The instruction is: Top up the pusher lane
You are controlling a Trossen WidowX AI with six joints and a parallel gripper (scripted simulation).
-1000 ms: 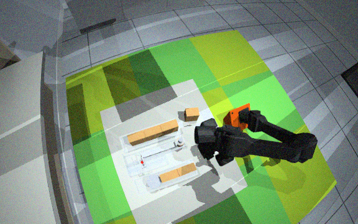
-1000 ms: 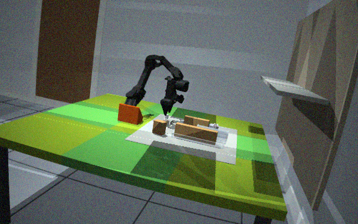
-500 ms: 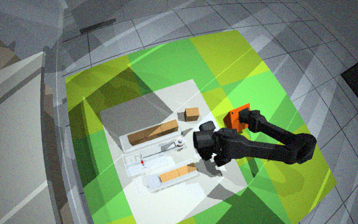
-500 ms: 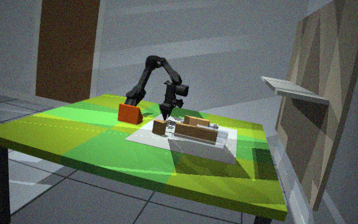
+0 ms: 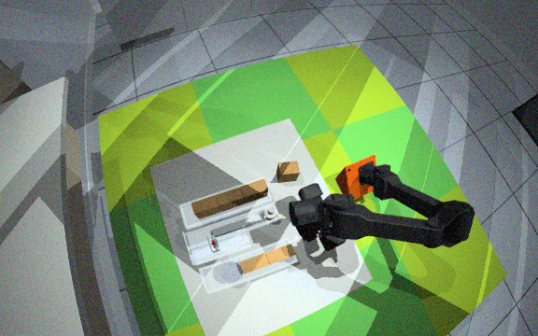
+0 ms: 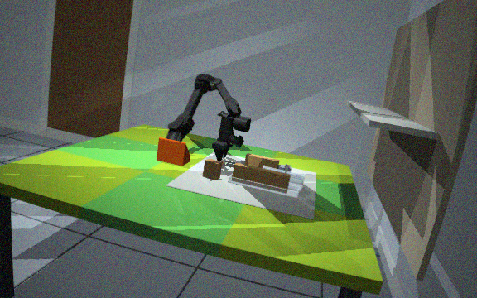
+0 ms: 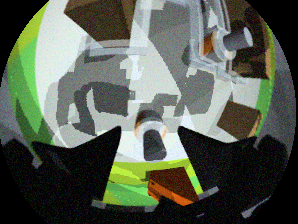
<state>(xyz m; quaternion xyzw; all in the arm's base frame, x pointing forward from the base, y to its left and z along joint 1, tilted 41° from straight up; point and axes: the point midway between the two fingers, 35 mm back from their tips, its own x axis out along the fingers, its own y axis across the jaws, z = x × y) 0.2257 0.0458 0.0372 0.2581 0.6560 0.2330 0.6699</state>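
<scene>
Now: the lane 26 cm ahead of my gripper tip, 7 cm to the right of it and 1 cm below it. From my gripper tip the other things lie so: red mark 30 cm ahead, 6 cm to the right, 4 cm above; grey disc 29 cm ahead, 3 cm to the left.
</scene>
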